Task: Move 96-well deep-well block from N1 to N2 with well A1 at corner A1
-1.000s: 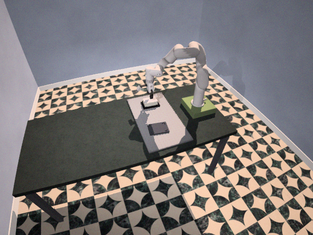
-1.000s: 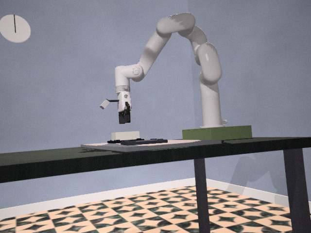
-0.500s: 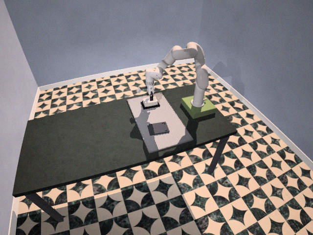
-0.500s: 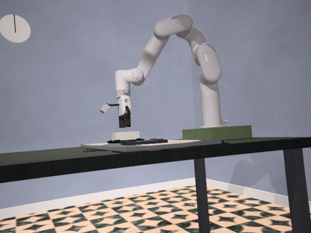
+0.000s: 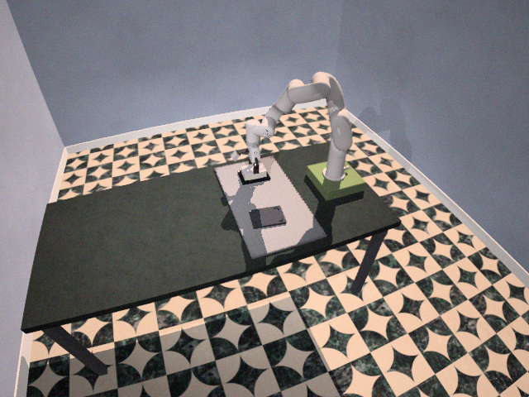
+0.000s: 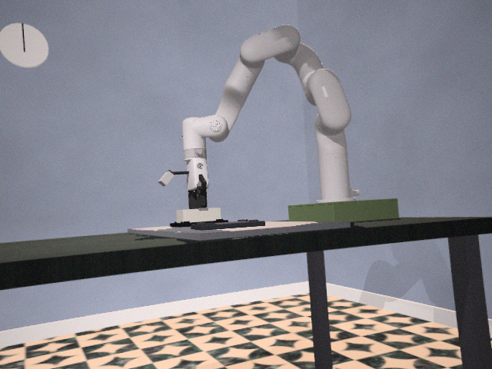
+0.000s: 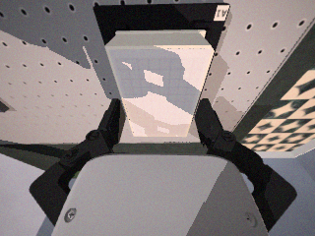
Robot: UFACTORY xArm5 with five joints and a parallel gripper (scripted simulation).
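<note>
The white deep-well block is 3 cm below my hand. The rest, counted from my hand: nest N1: 6 cm below; dark nest N2: 33 cm to the left, 9 cm ahead, 6 cm below.
</note>
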